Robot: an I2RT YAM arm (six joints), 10 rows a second.
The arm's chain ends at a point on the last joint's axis. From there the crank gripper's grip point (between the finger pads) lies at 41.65 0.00 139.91 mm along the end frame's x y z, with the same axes.
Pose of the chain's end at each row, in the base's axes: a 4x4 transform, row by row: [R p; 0 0 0 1], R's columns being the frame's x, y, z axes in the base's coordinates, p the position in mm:
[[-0.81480, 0.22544, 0.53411, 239.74], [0.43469, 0.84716, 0.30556, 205.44], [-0.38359, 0.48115, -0.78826, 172.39], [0, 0, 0, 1]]
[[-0.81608, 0.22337, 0.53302, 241.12], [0.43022, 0.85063, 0.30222, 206.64], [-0.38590, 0.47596, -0.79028, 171.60], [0, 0, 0, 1]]
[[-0.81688, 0.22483, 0.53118, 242.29], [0.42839, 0.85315, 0.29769, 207.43], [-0.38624, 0.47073, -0.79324, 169.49], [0, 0, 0, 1]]
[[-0.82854, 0.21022, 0.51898, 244.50], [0.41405, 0.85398, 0.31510, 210.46], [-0.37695, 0.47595, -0.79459, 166.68], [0, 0, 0, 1]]
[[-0.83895, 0.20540, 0.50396, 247.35], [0.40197, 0.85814, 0.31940, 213.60], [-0.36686, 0.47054, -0.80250, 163.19], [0, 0, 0, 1]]
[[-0.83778, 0.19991, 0.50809, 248.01], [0.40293, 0.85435, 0.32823, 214.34], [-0.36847, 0.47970, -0.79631, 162.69], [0, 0, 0, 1]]
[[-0.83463, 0.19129, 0.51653, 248.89], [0.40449, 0.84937, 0.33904, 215.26], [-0.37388, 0.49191, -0.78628, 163.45], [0, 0, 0, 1]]
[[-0.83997, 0.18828, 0.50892, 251.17], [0.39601, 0.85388, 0.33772, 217.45], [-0.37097, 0.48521, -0.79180, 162.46], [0, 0, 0, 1]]
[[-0.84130, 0.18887, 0.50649, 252.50], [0.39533, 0.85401, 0.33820, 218.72], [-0.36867, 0.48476, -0.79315, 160.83], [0, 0, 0, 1]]
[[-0.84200, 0.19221, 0.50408, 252.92], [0.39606, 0.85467, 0.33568, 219.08], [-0.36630, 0.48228, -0.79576, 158.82], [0, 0, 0, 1]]
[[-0.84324, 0.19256, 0.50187, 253.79], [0.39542, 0.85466, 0.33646, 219.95], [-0.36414, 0.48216, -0.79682, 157.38], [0, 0, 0, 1]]
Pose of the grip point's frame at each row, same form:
[[-0.81480, 0.22544, 0.53411, 280.53], [0.43469, 0.84716, 0.30556, 266.30], [-0.38359, 0.48115, -0.78826, 46.13], [0, 0, 0, 1]]
[[-0.81608, 0.22337, 0.53302, 281.71], [0.43022, 0.85063, 0.30222, 266.84], [-0.38590, 0.47596, -0.79028, 44.96], [0, 0, 0, 1]]
[[-0.81688, 0.22483, 0.53118, 282.58], [0.42839, 0.85315, 0.29769, 266.92], [-0.38624, 0.47073, -0.79324, 42.42], [0, 0, 0, 1]]
[[-0.82854, 0.21022, 0.51898, 282.60], [0.41405, 0.85398, 0.31510, 271.79], [-0.37695, 0.47595, -0.79459, 39.81], [0, 0, 0, 1]]
[[-0.83895, 0.20540, 0.50396, 282.92], [0.40197, 0.85814, 0.31940, 275.03], [-0.36686, 0.47054, -0.80250, 35.63], [0, 0, 0, 1]]
[[-0.83778, 0.19991, 0.50809, 284.20], [0.40293, 0.85435, 0.32823, 277.04], [-0.36847, 0.47970, -0.79631, 35.93], [0, 0, 0, 1]]
[[-0.83463, 0.19129, 0.51653, 286.40], [0.40449, 0.84937, 0.33904, 279.54], [-0.37388, 0.49191, -0.78628, 37.87], [0, 0, 0, 1]]
[[-0.83997, 0.18828, 0.50892, 287.39], [0.39601, 0.85388, 0.33772, 281.19], [-0.37097, 0.48521, -0.79180, 36.23], [0, 0, 0, 1]]
[[-0.84130, 0.18887, 0.50649, 288.32], [0.39533, 0.85401, 0.33820, 282.50], [-0.36867, 0.48476, -0.79315, 34.51], [0, 0, 0, 1]]
[[-0.84200, 0.19221, 0.50408, 288.38], [0.39606, 0.85467, 0.33568, 282.54], [-0.36630, 0.48228, -0.79576, 32.23], [0, 0, 0, 1]]
[[-0.84324, 0.19256, 0.50187, 288.89], [0.39542, 0.85466, 0.33646, 283.49], [-0.36414, 0.48216, -0.79682, 30.73], [0, 0, 0, 1]]

